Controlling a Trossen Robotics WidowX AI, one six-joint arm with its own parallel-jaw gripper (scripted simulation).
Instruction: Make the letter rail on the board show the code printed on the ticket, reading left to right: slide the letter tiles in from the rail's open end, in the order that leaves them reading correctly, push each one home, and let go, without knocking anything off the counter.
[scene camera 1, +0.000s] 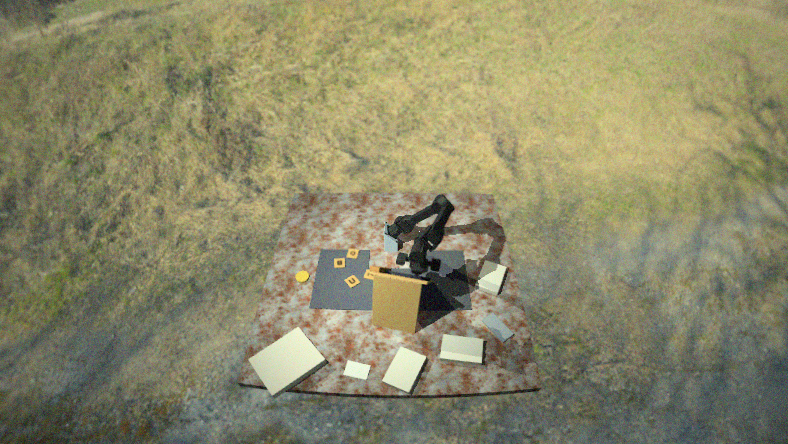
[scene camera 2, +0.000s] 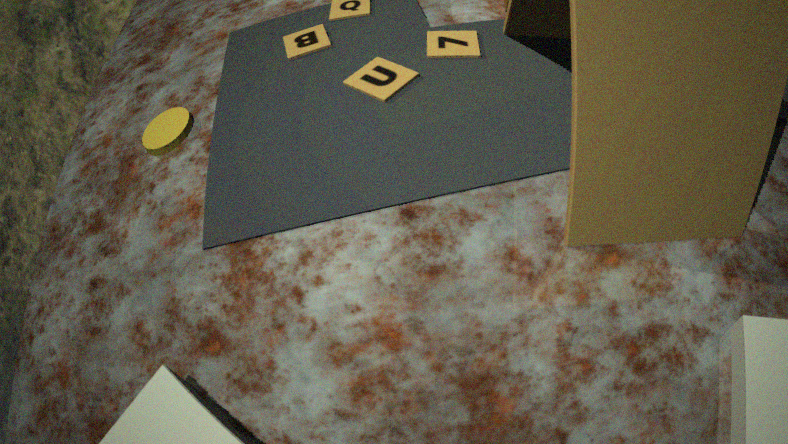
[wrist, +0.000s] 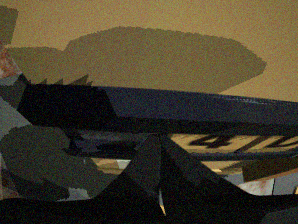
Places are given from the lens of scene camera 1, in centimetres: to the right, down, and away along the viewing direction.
white block (scene camera 1: 489, 280): 48, 29, 171
white block (scene camera 1: 405, 367): 5, 60, 138
